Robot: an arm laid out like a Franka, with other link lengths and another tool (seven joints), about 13 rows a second.
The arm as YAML. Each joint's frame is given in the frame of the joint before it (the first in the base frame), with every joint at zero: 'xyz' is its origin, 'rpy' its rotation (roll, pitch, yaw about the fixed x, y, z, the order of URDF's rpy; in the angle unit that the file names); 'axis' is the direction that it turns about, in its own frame. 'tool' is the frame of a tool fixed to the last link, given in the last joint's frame.
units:
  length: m
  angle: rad
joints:
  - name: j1
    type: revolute
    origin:
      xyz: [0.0, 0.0, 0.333]
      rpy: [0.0, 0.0, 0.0]
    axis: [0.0, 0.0, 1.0]
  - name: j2
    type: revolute
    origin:
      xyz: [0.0, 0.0, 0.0]
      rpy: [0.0, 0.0, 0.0]
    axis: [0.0, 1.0, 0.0]
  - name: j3
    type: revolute
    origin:
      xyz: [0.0, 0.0, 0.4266]
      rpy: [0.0, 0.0, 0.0]
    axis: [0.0, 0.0, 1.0]
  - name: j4
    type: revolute
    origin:
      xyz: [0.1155, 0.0, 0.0]
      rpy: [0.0, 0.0, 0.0]
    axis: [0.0, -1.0, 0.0]
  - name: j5
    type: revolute
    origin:
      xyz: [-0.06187, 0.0, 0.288]
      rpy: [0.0, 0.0, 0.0]
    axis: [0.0, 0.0, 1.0]
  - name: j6
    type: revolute
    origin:
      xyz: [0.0, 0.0, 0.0]
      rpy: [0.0, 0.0, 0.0]
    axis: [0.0, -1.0, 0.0]
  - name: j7
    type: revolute
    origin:
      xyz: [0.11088, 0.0, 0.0]
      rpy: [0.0, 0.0, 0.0]
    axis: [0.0, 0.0, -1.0]
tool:
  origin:
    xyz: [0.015, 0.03, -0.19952]
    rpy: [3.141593, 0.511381, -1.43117]
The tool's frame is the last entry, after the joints.
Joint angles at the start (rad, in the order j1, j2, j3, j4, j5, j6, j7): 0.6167, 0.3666, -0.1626, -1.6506, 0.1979, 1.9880, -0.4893
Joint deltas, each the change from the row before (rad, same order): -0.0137, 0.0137, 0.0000, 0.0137, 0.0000, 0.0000, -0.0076; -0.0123, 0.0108, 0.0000, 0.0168, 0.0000, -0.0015, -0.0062; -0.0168, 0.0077, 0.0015, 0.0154, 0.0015, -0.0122, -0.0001; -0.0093, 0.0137, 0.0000, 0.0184, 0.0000, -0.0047, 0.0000; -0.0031, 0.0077, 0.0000, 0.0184, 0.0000, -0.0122, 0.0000; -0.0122, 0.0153, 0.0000, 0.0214, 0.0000, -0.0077, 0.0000; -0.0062, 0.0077, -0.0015, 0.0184, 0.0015, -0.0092, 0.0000; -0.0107, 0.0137, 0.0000, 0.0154, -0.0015, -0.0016, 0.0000
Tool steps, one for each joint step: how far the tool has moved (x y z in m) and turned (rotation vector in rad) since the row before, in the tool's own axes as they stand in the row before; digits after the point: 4 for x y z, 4 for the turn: 0.0103, 0.0000, -0.0030, 0.0030, 0.0025, 0.0043; 0.0080, -0.0008, -0.0049, 0.0059, 0.0043, 0.0016; 0.0079, 0.0022, -0.0054, 0.0058, -0.0031, 0.0128; 0.0076, -0.0017, -0.0024, 0.0038, 0.0018, 0.0065; 0.0017, -0.0020, -0.0021, -0.0007, -0.0006, 0.0011; 0.0092, -0.0010, -0.0032, 0.0041, 0.0011, 0.0092; 0.0038, -0.0012, -0.0041, 0.0047, 0.0009, 0.0037; 0.0091, -0.0006, -0.0021, 0.0038, 0.0033, 0.0080
